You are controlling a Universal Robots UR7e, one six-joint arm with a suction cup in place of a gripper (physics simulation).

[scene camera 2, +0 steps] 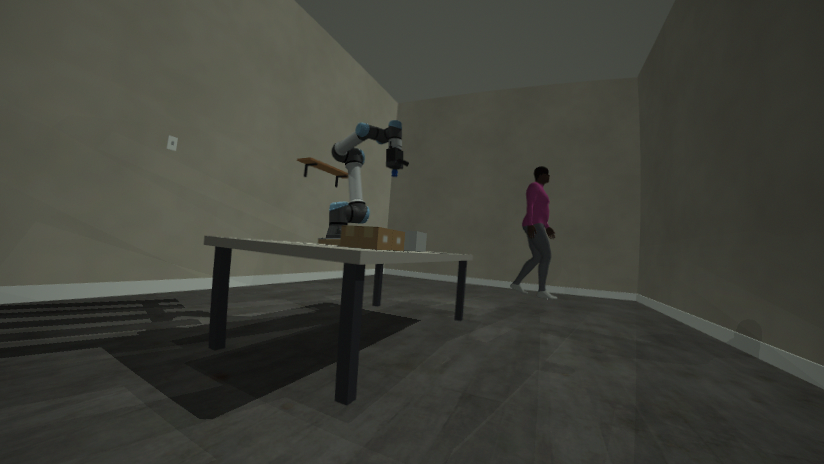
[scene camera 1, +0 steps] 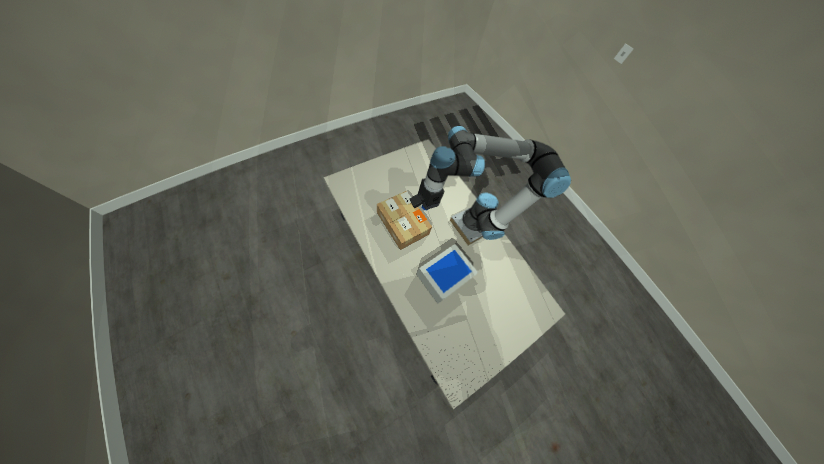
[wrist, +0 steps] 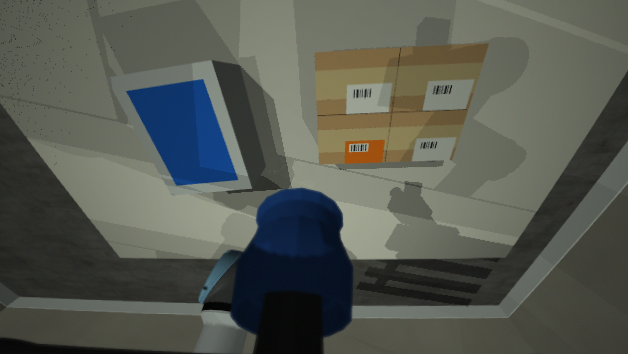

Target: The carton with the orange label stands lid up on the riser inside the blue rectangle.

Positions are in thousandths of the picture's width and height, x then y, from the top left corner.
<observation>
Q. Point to a riser with blue rectangle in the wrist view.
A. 311,343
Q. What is the suction cup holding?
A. Nothing.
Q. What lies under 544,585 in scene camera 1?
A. A riser with blue rectangle.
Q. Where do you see the suction cup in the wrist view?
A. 474,696
</observation>
